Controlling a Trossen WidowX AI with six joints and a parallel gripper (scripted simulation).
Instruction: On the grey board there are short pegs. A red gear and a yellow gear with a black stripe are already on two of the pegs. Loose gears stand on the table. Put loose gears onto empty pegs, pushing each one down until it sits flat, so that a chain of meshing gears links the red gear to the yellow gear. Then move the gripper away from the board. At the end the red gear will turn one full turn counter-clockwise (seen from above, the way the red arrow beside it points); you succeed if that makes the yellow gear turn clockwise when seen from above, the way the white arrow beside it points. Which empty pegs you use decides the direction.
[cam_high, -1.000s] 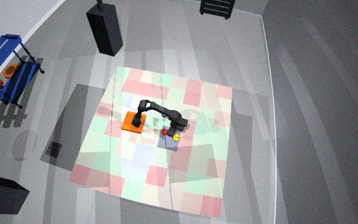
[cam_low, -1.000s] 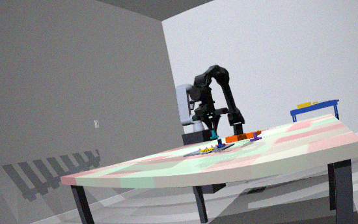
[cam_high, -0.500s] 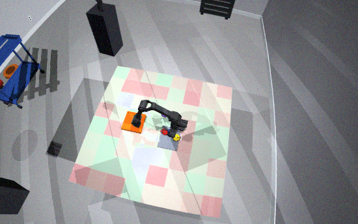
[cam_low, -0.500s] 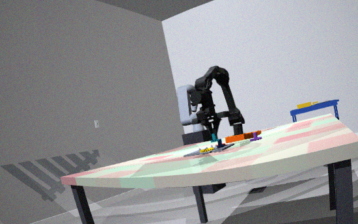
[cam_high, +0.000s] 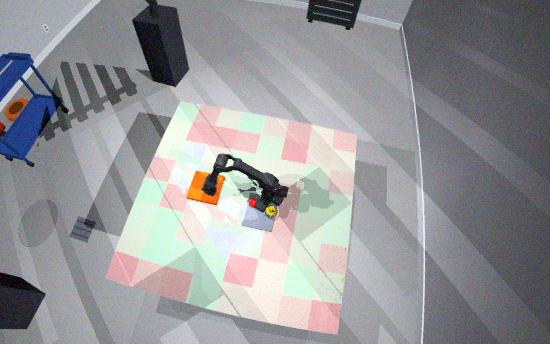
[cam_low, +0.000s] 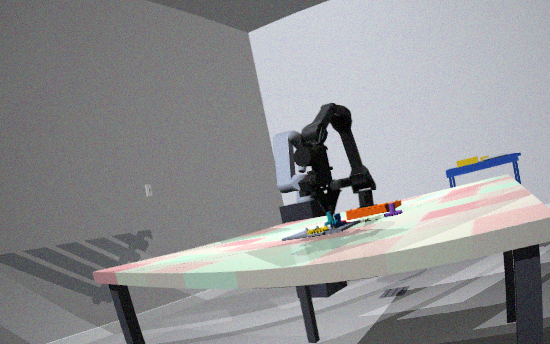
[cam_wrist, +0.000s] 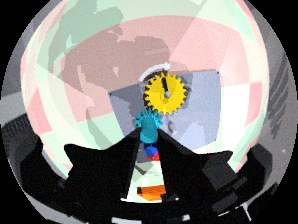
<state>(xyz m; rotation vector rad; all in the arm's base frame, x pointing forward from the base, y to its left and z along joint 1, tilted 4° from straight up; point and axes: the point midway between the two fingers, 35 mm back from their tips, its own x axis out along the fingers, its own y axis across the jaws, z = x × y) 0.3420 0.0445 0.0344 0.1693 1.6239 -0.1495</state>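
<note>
My gripper tip is 4 cm past the blue gear and 3 cm above it. From my gripper tip the other things lie so: yellow gear: 4 cm ahead, 3 cm to the right, 3 cm below; red gear: 7 cm behind, 4 cm below, 2 cm to the right; teal gear: 1 cm below.
</note>
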